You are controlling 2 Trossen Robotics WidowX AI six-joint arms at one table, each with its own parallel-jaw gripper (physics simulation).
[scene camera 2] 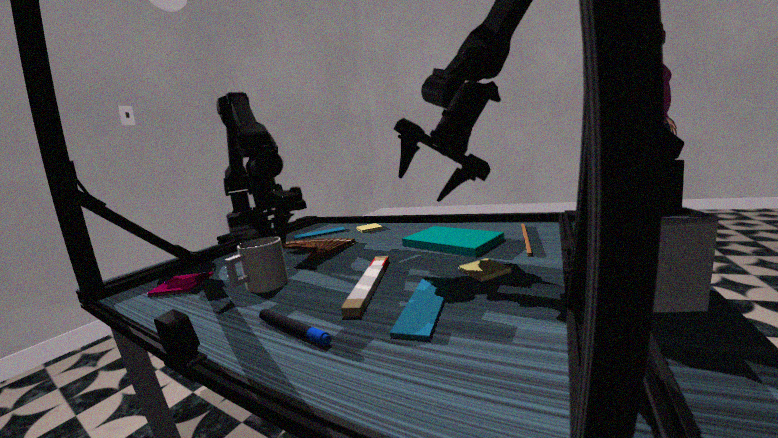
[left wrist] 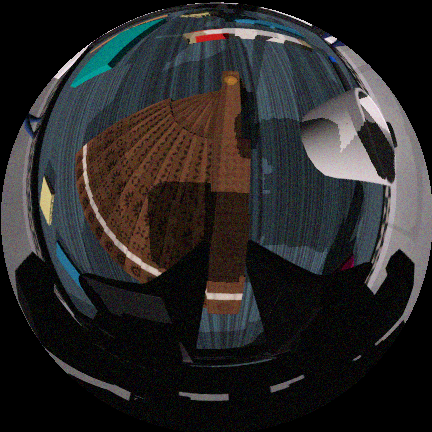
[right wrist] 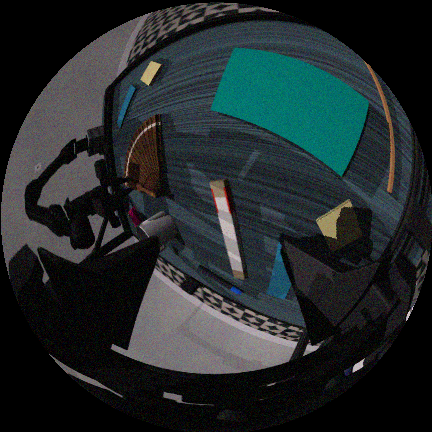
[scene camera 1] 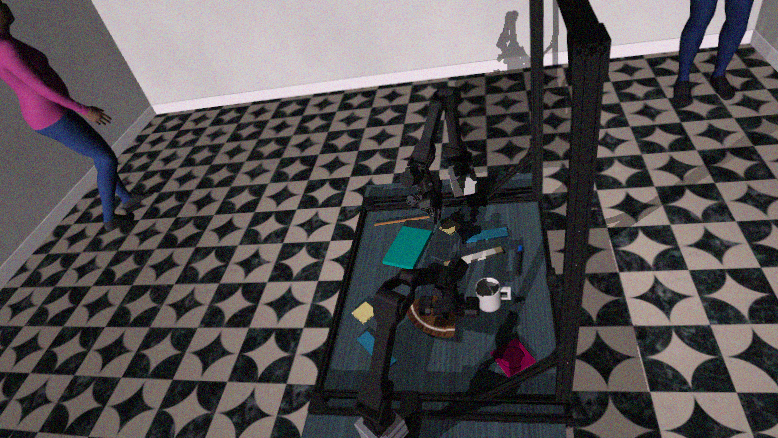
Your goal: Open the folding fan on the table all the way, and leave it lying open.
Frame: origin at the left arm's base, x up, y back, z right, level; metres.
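Seen in the pictures: left gripper, between the fingertips: (left wrist: 226, 245) (right wrist: 132, 182) (scene camera 1: 451, 319); right gripper, between the fingertips: (scene camera 2: 418, 189) (right wrist: 221, 245) (scene camera 1: 437, 222); left arm's base, origin of its link: (scene camera 2: 242, 210) (right wrist: 86, 142) (scene camera 1: 378, 421); right arm's base, origin of its link: (scene camera 1: 461, 170).
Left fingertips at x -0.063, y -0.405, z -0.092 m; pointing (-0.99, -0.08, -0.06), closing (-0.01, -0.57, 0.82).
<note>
Offsets run from my left fingertips to a thing's top centre. "spot": to the spot under its first point.
The brown folding fan (scene camera 1: 427, 325) (scene camera 2: 326, 245) (left wrist: 125, 175) (right wrist: 145, 155) lies on the table partly spread, about a quarter circle, with a white band near its outer rim. Its brass pivot {spot: dz -0.065, dx +0.009, dy -0.093 m} (left wrist: 230, 80) is at the top in the left wrist view; the leaves spread to the left of the straight guard stick. My left gripper (left wrist: 226, 245) is shut on this guard stick near its outer end; in scene camera 1 the arm hides this grasp. My right gripper (scene camera 2: 419, 188) (right wrist: 221, 245) is open and empty, high above the table, well away from the fan.
A white mug {spot: dz +0.065, dx +0.038, dy -0.117 m} (scene camera 1: 489, 298) (scene camera 2: 264, 266) (left wrist: 325, 155) stands beside the fan. A teal book {dz -0.372, dx -0.018, dy -0.171 m} (scene camera 1: 408, 247) (right wrist: 292, 105), a striped block {dz -0.130, dx -0.022, dy -0.272 m} (scene camera 1: 481, 256) (scene camera 2: 367, 285), a blue block {dz -0.168, dx -0.030, dy -0.395 m} (scene camera 2: 419, 312), a marker {dz +0.012, dx -0.020, dy -0.356 m} (scene camera 2: 296, 329), a magenta pad {dz +0.220, dx -0.028, dy -0.020 m} (scene camera 1: 511, 359) and a thin orange stick {dz -0.504, dx -0.029, dy -0.272 m} (scene camera 1: 401, 220) lie around. Black frame posts (scene camera 1: 582, 217) border the table.
</note>
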